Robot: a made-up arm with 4 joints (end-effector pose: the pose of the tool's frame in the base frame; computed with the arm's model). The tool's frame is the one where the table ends. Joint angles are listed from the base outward.
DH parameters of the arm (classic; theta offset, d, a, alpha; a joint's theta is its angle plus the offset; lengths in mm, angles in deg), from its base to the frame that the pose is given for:
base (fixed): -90 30 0 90
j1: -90 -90 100 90
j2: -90 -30 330 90
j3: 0 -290 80 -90
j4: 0 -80 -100 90
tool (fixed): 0 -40 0 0
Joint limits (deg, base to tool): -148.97..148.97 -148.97..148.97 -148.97..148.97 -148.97..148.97
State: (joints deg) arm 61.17 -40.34 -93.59 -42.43
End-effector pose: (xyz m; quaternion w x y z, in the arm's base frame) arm 0.5296 -0.2334 -0.0321 0.4354 -0.2728 -0.7605 -0.3971
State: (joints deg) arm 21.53 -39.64 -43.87 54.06
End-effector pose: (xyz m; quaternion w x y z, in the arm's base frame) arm 0.4436 -0.1144 -0.0420 0.9550 0.0958 0.0667 -0.2727
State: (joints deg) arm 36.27 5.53 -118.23 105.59
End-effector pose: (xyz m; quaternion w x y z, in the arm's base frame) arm 0.2985 -0.2221 -0.1841 0.4806 0.5347 0.2307 -0.6557
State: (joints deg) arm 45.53 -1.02 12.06 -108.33
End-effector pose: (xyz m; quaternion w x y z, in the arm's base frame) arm 0.5894 -0.3847 -0.2397 0.5630 -0.1445 -0.7241 0.3714
